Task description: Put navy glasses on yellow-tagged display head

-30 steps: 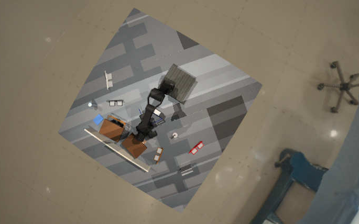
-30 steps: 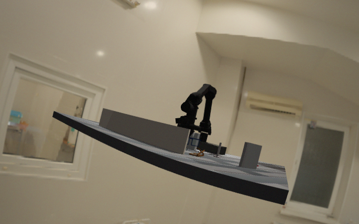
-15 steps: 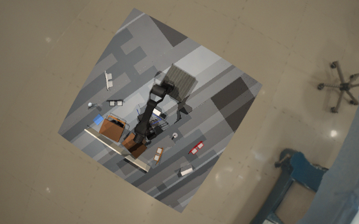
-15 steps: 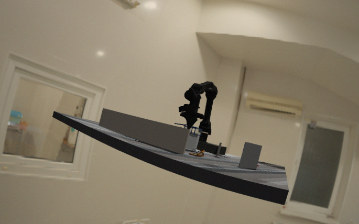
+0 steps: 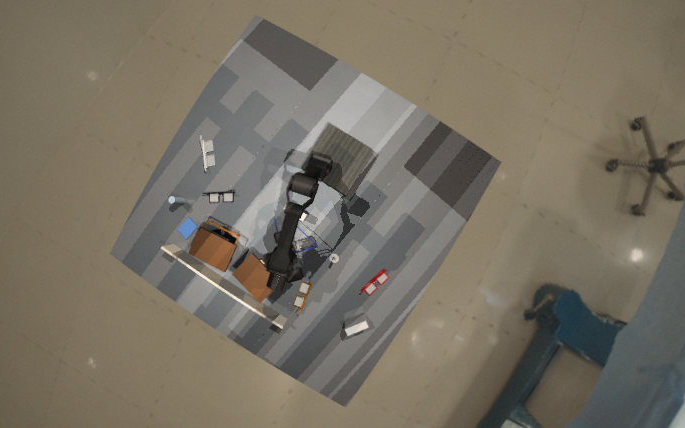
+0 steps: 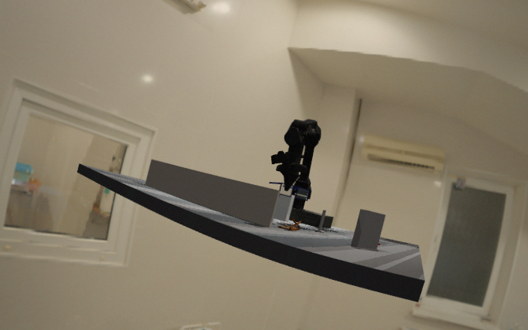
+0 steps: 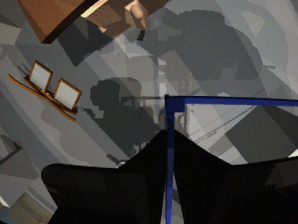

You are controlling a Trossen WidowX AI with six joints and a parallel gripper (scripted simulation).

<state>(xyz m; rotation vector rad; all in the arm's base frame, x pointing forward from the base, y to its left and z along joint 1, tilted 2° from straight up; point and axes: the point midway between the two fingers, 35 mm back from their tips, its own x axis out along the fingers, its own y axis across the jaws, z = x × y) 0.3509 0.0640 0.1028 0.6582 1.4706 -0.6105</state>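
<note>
My gripper tip is now 160 mm to the right of the small post, 100 mm above it and 40 mm past it. Also, from my gripper tip: pale bar: 270 mm ahead, 200 mm to the right, 70 mm below; then head: 290 mm to the right, 120 mm ahead, 70 mm below; then blue tag: 470 mm to the right, 150 mm ahead, 120 mm below.
</note>
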